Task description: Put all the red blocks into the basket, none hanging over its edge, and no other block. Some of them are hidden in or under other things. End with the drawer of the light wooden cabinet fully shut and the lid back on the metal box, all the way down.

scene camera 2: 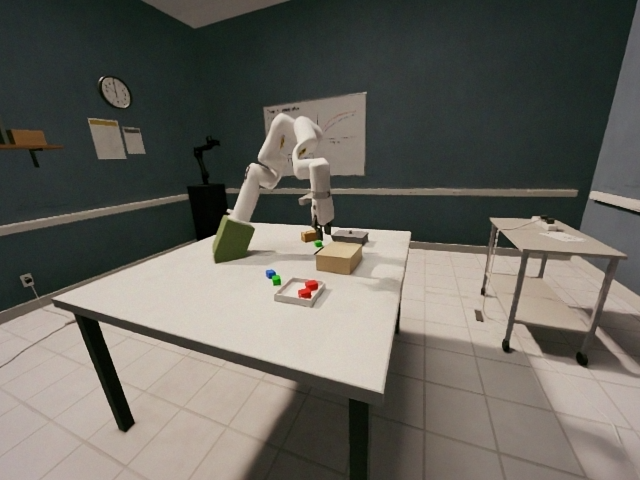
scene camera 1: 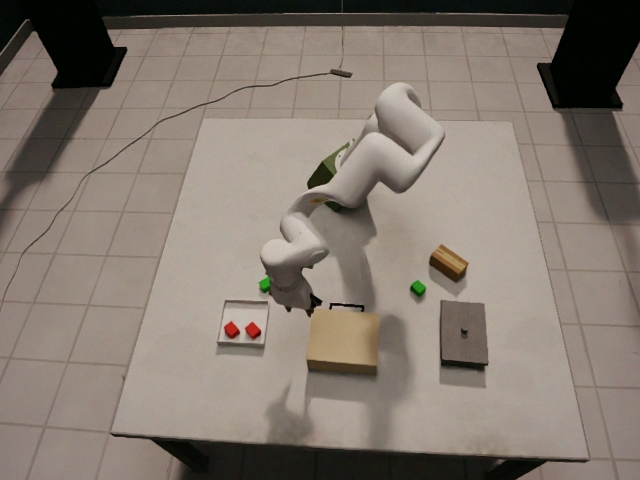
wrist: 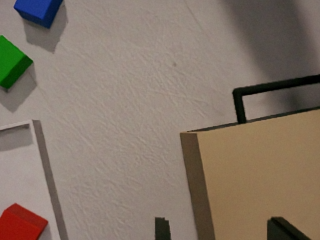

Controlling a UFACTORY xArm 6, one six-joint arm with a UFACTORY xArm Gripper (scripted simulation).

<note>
The pictures show: the gripper, a light wooden cabinet and a basket.
</note>
